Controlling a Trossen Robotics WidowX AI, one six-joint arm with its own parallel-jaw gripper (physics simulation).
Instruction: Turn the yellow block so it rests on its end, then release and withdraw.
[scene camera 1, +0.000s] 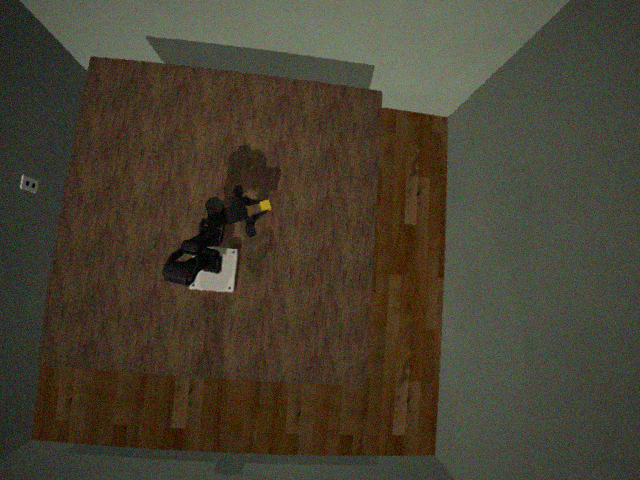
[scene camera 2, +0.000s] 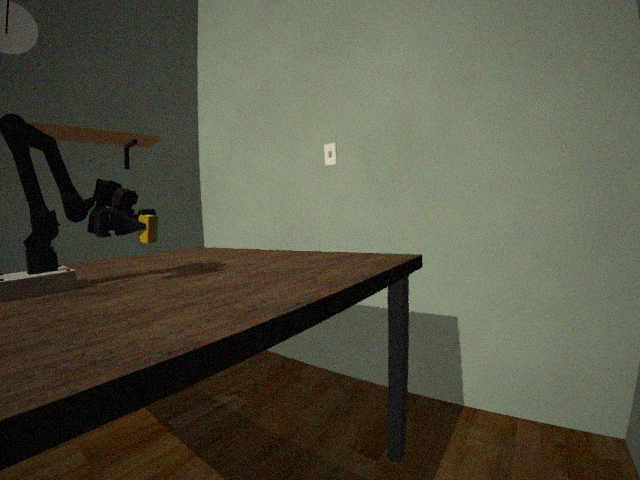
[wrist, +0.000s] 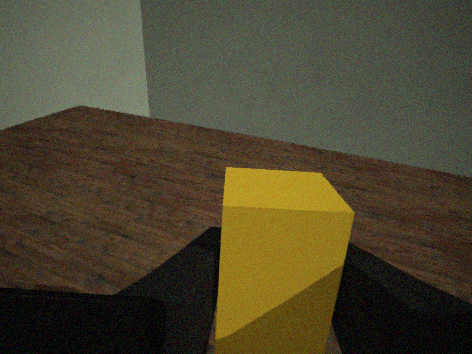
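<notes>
The yellow block (scene camera 1: 265, 205) (scene camera 2: 148, 228) (wrist: 282, 255) is held in the air above the table. In the scene camera 2 view its long side stands about upright. My gripper (scene camera 1: 262, 206) is shut on the yellow block, with a dark finger on each side of it in the wrist view. The gripper points nearly level, out from the arm. The block's lower part is cut off by the edge of the wrist view.
The wooden table (scene camera 1: 310, 310) (scene camera 2: 232, 310) (wrist: 100, 200) lies below the block. The arm's white base plate (scene camera 1: 227, 281) sits on it. A wall shelf (scene camera 2: 82, 135) with a dark bracket shows behind the arm. The arm's shadow falls on the table.
</notes>
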